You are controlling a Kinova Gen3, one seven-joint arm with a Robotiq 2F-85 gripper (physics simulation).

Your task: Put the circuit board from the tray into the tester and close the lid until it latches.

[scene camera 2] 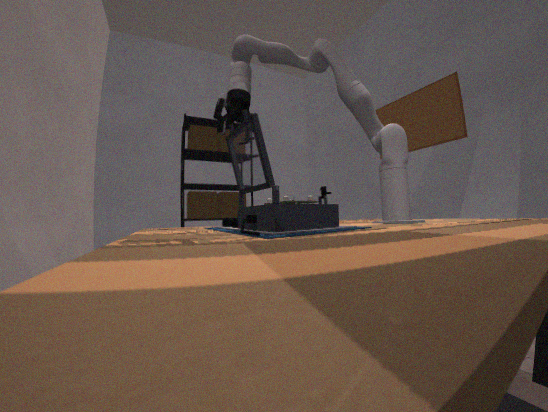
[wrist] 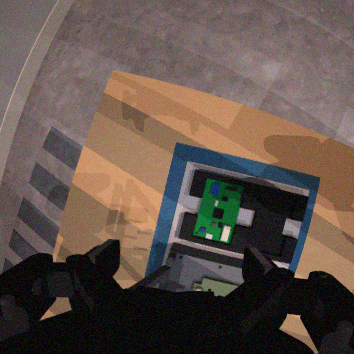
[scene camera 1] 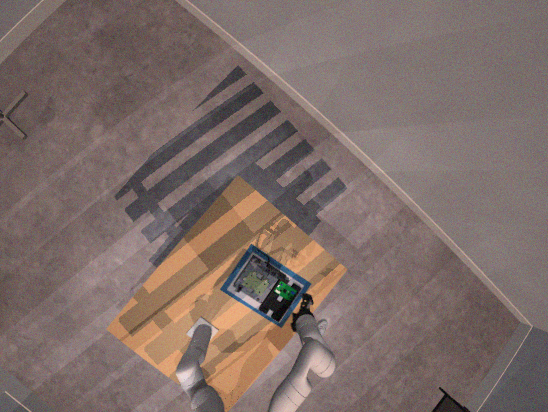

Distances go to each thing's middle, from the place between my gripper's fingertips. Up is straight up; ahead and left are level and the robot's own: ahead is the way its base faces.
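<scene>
There's a green circuit board (wrist: 220,201) 40 mm behind my hand, 10 mm to the right of it and 250 mm below it. The tester lid (scene camera 2: 246,145) is 50 mm ahead of my hand, 160 mm to the left of it and 90 mm below it. Going by their middles, that lid is the nearest to my hand of the things named here.
</scene>
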